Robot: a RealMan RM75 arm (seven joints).
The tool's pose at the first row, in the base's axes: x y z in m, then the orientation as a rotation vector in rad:
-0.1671 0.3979 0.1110 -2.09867 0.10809 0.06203
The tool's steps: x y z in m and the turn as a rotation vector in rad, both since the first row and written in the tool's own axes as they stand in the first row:
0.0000 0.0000 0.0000 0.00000 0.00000 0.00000
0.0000 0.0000 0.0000 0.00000 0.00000 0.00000
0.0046 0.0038 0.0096 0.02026 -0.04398 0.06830
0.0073 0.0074 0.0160 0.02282 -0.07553 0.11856
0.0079 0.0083 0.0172 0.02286 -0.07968 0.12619
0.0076 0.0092 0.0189 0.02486 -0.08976 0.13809
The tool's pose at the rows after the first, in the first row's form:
-0.1671 0.3979 0.1110 -2.09867 0.10809 0.06203
-0.1671 0.3979 0.1110 -2.09867 0.10809 0.06203
-0.1629 0.4040 0.1025 -2.07196 0.15327 0.14753
-0.1606 0.4076 0.0959 -2.06298 0.18673 0.21026
-0.1601 0.4082 0.0945 -2.06190 0.19219 0.21913
-0.1605 0.4092 0.0929 -2.05790 0.19850 0.23654

